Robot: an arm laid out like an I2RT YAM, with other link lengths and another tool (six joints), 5 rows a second.
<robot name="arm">
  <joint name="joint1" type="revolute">
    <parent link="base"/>
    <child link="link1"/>
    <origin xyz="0 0 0.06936" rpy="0 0 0"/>
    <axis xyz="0 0 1"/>
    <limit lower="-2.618" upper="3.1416"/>
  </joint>
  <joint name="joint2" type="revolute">
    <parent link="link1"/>
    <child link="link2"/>
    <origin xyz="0.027 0.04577 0.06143" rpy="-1.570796 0 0"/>
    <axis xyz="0 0 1"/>
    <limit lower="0" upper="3.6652"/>
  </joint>
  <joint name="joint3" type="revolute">
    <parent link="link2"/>
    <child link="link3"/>
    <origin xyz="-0.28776 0 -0.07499" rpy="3.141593 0 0"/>
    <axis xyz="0 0 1"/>
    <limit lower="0" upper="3.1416"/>
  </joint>
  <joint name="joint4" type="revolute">
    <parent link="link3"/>
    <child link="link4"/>
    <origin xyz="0.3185 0.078 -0.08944" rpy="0 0 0"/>
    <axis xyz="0 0 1"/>
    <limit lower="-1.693" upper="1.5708"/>
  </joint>
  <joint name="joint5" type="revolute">
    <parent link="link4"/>
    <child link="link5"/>
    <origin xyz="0.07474 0.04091 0.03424" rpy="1.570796 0 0"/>
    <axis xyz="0 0 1"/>
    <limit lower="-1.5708" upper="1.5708"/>
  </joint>
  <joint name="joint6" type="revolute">
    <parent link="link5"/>
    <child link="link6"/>
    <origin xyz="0.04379 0 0.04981" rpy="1.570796 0 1.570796"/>
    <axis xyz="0 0 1"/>
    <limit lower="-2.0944" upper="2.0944"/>
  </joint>
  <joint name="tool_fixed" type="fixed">
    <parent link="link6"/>
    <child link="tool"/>
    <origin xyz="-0.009 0.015 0.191" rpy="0.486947 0 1.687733"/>
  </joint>
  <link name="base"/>
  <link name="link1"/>
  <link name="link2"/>
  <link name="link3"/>
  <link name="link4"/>
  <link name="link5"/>
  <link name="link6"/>
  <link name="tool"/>
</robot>
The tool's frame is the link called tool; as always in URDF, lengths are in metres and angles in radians.
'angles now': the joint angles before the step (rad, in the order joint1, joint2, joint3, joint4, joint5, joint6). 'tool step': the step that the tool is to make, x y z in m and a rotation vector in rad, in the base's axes. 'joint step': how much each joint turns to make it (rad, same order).
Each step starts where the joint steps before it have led.
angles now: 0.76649 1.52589 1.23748 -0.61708 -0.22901 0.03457
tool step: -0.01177 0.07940 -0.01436 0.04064 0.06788 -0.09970
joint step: 0.14895 0.18122 0.13440 0.07628 0.09627 0.24618
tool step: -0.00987 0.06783 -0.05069 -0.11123 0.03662 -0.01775
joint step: 0.11652 0.29995 0.27937 -0.08521 0.10617 0.08831
